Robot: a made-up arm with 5 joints. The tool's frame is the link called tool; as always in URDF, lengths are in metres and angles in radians. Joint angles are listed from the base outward. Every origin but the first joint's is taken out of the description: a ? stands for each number. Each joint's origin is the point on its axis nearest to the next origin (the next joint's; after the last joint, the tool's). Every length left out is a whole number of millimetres.
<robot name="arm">
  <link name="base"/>
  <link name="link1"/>
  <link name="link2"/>
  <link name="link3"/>
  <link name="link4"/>
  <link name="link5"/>
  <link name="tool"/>
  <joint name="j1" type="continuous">
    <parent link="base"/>
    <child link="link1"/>
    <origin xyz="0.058 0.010 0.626"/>
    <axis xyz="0 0 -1"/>
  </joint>
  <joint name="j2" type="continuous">
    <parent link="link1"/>
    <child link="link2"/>
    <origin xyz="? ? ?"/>
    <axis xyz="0 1 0"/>
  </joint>
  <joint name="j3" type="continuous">
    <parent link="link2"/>
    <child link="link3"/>
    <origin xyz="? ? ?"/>
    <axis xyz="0 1 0"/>
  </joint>
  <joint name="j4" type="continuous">
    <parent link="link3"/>
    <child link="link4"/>
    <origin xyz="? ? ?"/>
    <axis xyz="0 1 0"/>
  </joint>
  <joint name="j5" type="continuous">
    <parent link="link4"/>
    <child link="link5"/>
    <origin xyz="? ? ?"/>
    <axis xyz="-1 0 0"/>
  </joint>
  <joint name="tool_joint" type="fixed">
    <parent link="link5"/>
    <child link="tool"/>
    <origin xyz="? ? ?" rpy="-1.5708 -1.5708 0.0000"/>
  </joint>
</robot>
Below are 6 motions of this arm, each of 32 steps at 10 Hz.
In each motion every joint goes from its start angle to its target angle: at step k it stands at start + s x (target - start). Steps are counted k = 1, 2, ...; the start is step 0. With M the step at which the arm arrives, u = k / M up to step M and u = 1 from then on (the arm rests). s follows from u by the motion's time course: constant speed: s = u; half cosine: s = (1 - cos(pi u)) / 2; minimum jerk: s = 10 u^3 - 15 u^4 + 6 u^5.
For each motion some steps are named. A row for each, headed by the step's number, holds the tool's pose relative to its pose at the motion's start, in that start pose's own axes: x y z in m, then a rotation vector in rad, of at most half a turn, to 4 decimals.
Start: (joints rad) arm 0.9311 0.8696 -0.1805 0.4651 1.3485
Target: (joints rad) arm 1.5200 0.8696 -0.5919 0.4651 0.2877
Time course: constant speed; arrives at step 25
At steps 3, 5, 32:
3: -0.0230 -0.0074 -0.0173 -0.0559 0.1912 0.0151
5: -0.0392 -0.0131 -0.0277 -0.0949 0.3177 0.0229
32: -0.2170 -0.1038 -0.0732 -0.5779 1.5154 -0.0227

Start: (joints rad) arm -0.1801 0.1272 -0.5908 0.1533 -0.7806
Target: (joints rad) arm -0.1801 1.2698 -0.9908 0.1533 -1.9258
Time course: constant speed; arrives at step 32
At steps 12, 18, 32:
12: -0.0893 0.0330 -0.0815 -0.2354 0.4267 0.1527
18: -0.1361 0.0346 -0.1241 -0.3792 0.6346 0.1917
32: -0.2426 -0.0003 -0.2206 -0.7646 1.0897 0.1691

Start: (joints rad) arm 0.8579 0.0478 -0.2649 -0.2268 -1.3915
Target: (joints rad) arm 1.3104 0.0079 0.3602 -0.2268 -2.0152
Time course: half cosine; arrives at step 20
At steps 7, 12, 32:
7: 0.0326 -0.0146 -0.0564 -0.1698 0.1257 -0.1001
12: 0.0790 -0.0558 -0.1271 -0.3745 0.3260 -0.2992
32: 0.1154 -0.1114 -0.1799 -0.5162 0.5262 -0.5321

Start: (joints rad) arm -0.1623 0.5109 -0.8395 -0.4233 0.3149
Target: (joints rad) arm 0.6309 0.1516 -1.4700 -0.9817 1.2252
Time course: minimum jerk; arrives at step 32
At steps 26, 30, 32:
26: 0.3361 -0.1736 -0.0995 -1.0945 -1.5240 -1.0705
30: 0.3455 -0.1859 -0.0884 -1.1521 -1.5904 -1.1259
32: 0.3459 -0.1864 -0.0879 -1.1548 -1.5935 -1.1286

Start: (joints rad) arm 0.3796 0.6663 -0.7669 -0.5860 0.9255
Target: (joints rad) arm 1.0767 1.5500 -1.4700 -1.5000 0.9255
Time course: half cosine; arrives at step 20
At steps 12, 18, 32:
12: -0.1280 -0.0707 -0.1023 -0.5431 -0.3683 -0.0626
18: -0.1622 -0.1434 -0.1477 -0.7588 -0.6003 -0.1346
32: -0.1638 -0.1496 -0.1506 -0.7736 -0.6192 -0.1412

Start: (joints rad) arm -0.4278 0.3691 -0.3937 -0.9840 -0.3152
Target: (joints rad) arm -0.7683 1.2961 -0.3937 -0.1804 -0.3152
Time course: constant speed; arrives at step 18
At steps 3, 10, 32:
3: -0.0732 -0.0324 -0.0007 -0.0542 0.0433 0.2856
10: -0.2073 -0.1633 0.0170 -0.1356 0.0990 0.9639
32: -0.2581 -0.3671 0.0439 -0.1669 0.0552 1.7463

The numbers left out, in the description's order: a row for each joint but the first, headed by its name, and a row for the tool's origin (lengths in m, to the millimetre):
j2: 0.025 -0.011 0.000
j3: 0.005 0.000 0.103
j4: 0.208 0.000 0.030
j5: 0.120 0.000 -0.006
tool: 0.000 -0.013 -0.001

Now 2 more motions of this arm.
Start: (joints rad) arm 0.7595 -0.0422 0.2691 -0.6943 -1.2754
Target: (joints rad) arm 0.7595 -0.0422 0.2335 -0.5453 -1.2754
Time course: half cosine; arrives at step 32
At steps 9, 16, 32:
9: -0.0004 0.0003 -0.0013 -0.0198 0.0000 0.0060
16: -0.0010 0.0007 -0.0034 -0.0542 0.0000 0.0165
32: -0.0020 0.0009 -0.0067 -0.1085 0.0000 0.0330

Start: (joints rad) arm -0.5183 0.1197 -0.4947 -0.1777 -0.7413
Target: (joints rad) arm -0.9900 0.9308 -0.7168 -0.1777 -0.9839
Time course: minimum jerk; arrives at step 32
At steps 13, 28, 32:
13: -0.1024 0.0059 -0.0117 -0.0370 0.1476 0.2353
28: -0.3056 -0.0653 -0.0074 -0.1358 0.3503 0.7189
32: -0.3101 -0.0684 -0.0071 -0.1387 0.3535 0.7308

